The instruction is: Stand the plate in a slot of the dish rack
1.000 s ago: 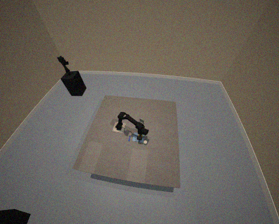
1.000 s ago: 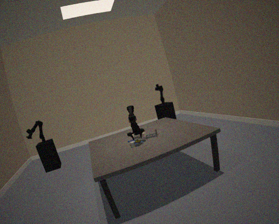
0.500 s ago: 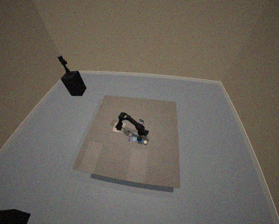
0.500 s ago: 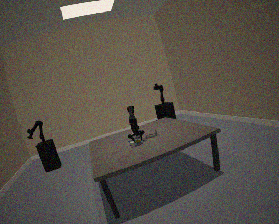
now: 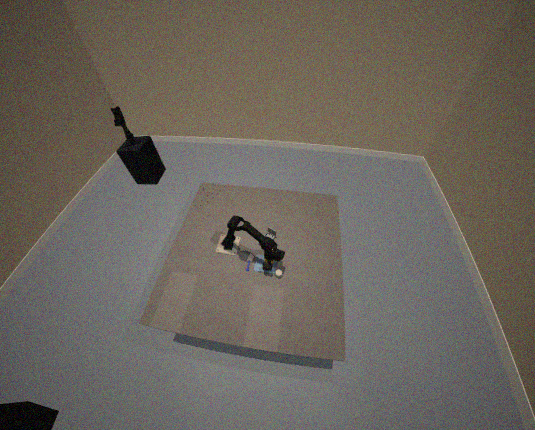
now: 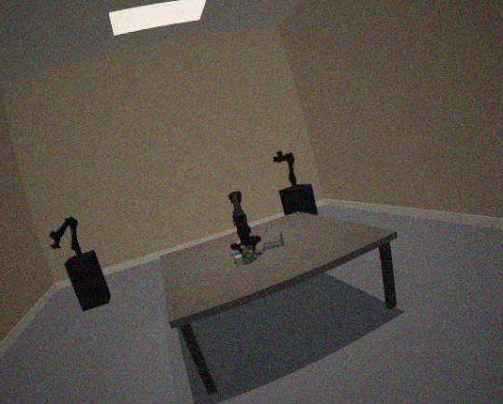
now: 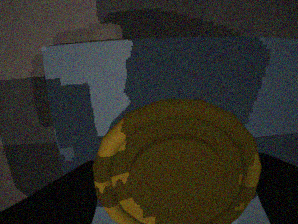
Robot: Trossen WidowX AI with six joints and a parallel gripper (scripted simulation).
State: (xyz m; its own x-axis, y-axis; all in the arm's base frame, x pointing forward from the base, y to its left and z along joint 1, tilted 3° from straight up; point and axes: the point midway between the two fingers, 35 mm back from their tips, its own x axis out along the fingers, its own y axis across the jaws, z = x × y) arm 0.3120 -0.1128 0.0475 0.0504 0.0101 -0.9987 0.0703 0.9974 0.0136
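Right now the light blue mat is 2 cm behind my gripper tip, 1 cm to the right of it and 1 cm below it. From my gripper tip the other things lie so: yellow plate 1 cm above; then white round disc 7 cm ahead, 9 cm to the right, 2 cm above; then wire dish rack 2 cm behind, 18 cm to the left, 2 cm above.
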